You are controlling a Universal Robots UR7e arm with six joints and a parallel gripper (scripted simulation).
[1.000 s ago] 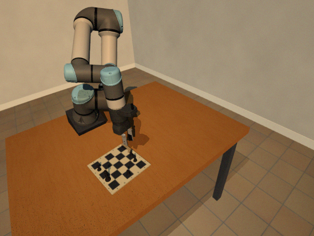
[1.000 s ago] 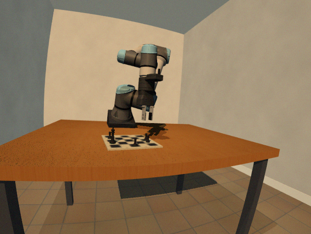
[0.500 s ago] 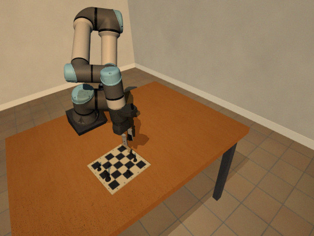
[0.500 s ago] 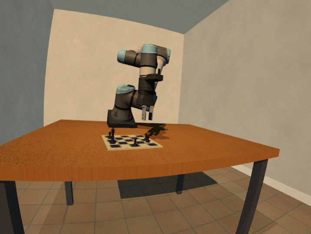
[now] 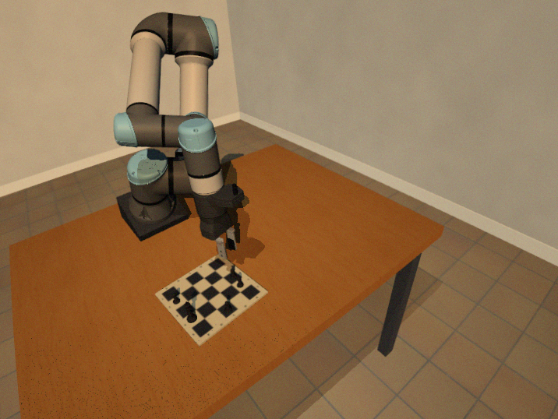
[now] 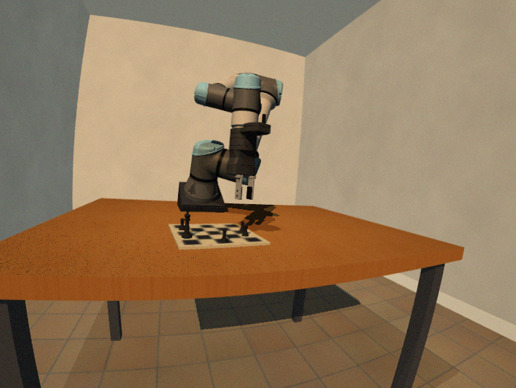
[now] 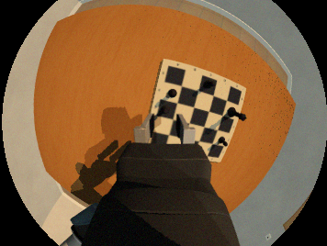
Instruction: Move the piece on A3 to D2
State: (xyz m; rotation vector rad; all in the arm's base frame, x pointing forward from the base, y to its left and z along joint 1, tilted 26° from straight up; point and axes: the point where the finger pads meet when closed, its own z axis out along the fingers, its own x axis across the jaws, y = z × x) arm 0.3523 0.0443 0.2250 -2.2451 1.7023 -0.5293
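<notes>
Right now my hand is 8 cm to the left of the chessboard and 11 cm above it. Round my hand: tall chess piece 4 cm ahead, 16 cm to the right, 8 cm below.
</notes>
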